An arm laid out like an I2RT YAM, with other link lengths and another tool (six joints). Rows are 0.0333 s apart.
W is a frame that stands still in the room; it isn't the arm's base.
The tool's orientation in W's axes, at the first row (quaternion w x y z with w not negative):
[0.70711 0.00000 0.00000 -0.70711]
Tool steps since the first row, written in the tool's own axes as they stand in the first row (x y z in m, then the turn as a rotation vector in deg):
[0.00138 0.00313 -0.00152 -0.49 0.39 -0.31]
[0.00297 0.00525 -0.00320 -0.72 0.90 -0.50]
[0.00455 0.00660 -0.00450 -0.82 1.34 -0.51]
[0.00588 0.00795 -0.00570 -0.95 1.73 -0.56]
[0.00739 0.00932 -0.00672 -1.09 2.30 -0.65]
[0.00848 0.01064 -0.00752 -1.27 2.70 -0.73]
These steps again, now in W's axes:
[0.00313 -0.00138 -0.00152 0.39 0.49 -0.31]
[0.00525 -0.00297 -0.00320 0.90 0.72 -0.50]
[0.00660 -0.00455 -0.00450 1.34 0.82 -0.51]
[0.00795 -0.00588 -0.00570 1.73 0.95 -0.56]
[0.00932 -0.00739 -0.00672 2.30 1.09 -0.65]
[0.01064 -0.00848 -0.00752 2.70 1.27 -0.73]

